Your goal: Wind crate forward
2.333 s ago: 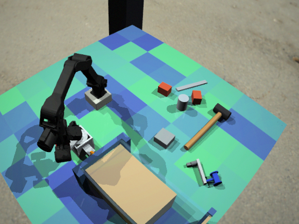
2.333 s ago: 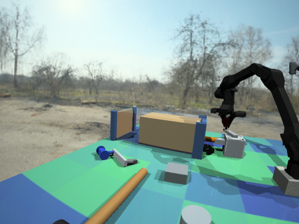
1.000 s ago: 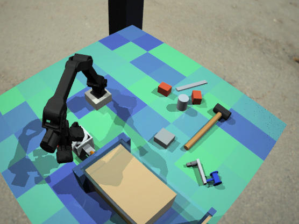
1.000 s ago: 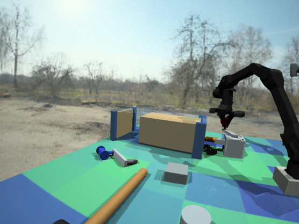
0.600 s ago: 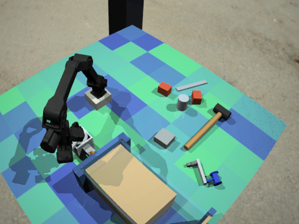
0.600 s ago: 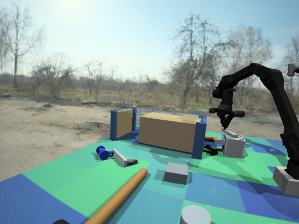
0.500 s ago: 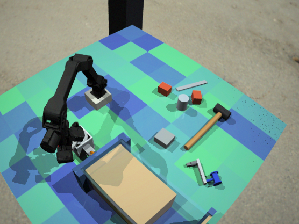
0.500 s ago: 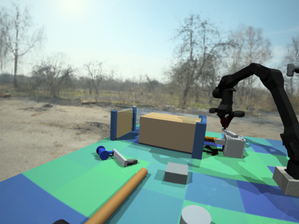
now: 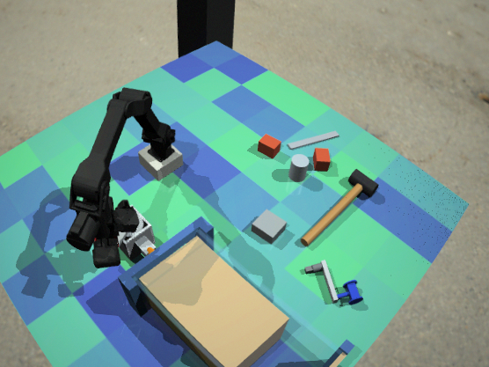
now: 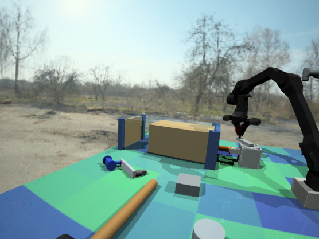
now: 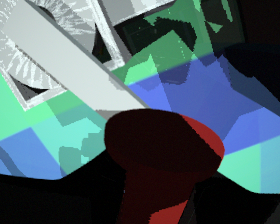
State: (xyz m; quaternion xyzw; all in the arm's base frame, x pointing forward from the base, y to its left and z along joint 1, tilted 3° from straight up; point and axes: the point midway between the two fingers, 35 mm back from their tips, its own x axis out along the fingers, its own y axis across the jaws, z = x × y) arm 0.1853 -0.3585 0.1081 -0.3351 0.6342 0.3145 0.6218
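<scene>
The red knob lies 20 mm above my gripper tip. The rest, counted from my gripper tip: grey winch 50 mm behind, 90 mm to the left, 80 mm below; red-knobbed crank 10 mm behind, 40 mm to the left, 10 mm below; blue frame 130 mm ahead, 80 mm to the left, 10 mm below.
</scene>
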